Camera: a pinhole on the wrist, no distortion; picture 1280 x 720 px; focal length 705.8 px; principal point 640.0 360.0 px. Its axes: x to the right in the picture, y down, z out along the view. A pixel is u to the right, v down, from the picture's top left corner.
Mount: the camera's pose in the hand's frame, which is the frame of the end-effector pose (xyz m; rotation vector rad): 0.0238 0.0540 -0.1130 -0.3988 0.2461 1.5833
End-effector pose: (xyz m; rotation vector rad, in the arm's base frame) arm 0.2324 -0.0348 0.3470 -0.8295 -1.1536 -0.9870
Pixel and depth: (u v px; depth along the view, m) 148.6 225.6 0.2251
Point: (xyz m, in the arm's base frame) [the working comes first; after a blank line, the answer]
In the camera's frame: -0.1567 -0.0429 0.2251

0.1847 0.1019 0.4268
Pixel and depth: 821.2 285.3 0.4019
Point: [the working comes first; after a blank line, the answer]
In the camera's frame: 0.1032 -0.0425 0.4019

0.4503 0.2690 0.4071
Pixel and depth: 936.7 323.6 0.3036
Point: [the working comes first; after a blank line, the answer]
In the camera's frame: 0.1276 -0.0157 0.3036

0.4664 0.1729 0.3687
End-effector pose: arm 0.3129 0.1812 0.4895 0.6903 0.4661 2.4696
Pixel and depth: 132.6 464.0 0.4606
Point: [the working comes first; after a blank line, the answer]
In the camera's frame: -0.3311 0.0679 0.4606

0.6450 0.2680 0.7768
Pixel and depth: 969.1 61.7 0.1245
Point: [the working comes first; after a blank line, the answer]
In the camera's frame: 0.0581 -0.0526 0.1245

0.1943 0.0861 0.5702
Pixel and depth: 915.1 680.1 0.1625
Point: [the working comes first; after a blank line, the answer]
In the camera's frame: 0.0633 0.0737 0.1625

0.2959 0.0057 0.5448
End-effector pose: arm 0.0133 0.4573 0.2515 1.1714 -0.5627 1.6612
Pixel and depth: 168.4 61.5 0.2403
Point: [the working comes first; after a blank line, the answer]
In the camera's frame: -0.1606 -0.1016 0.2403

0.0794 0.3585 0.4209
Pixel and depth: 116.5 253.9 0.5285
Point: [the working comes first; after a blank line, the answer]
In the camera's frame: -0.3920 -0.0794 0.5285

0.3241 0.0965 0.5134
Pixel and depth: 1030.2 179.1 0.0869
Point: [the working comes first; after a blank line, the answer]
In the camera's frame: 0.0480 -0.0223 0.0869

-0.1307 0.4600 0.2834
